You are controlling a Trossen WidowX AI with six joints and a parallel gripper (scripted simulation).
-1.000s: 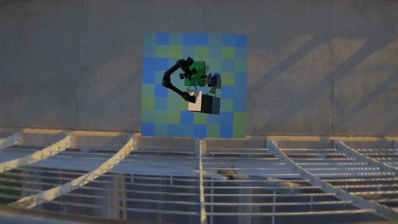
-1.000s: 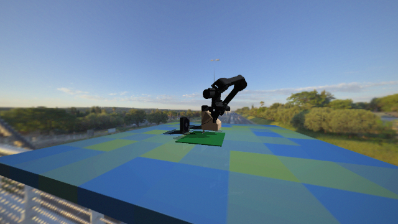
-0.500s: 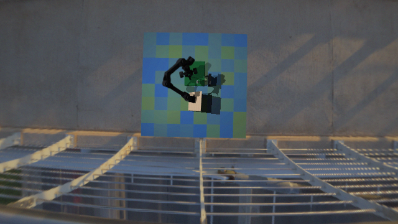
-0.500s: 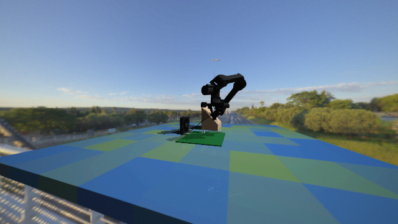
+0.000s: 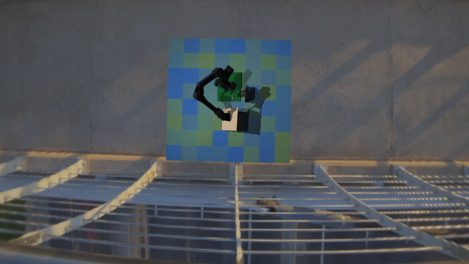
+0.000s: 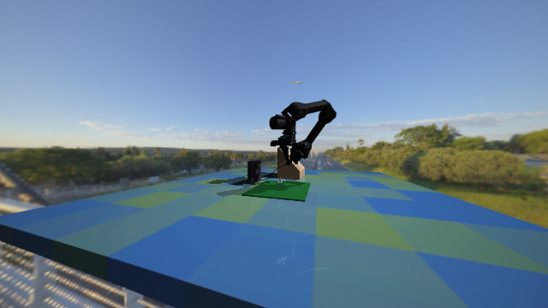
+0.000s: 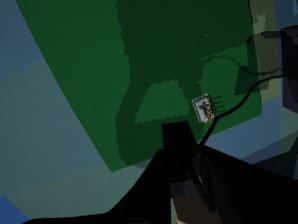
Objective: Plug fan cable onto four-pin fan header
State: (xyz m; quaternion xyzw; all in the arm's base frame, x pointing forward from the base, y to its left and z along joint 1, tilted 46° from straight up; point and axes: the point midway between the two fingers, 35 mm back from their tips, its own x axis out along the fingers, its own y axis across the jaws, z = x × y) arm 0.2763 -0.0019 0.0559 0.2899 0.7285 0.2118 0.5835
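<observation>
Now: gripper tip 14 cm above the green board, 6 cm short of it and 2 cm to the left of it. From my gripper tip the other things lie so: dark plug: 1 cm below, 1 cm behind; black fan: 20 cm to the right, 6 cm below, 3 cm behind.
</observation>
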